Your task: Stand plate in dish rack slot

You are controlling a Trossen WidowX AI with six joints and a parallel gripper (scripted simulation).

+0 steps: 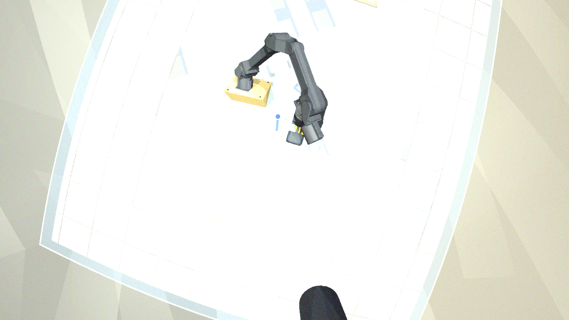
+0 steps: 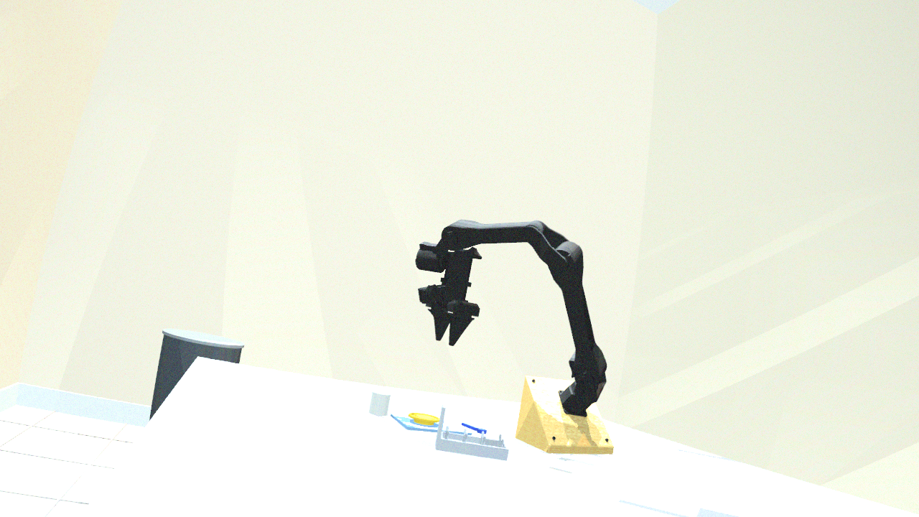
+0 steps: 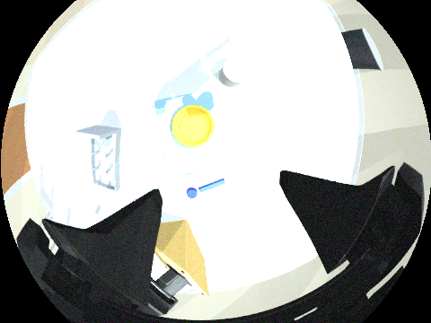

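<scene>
My gripper tip is now 170 mm above the yellow plate, 20 mm to the right of it and 20 mm short of it. The rest, counted from my gripper tip: white cup (160 mm below, 110 mm ahead, 60 mm to the right); then blue spoon (180 mm below, 110 mm behind, 20 mm to the left); then pale grey dish rack (220 mm to the left, 170 mm below, 10 mm behind).
</scene>
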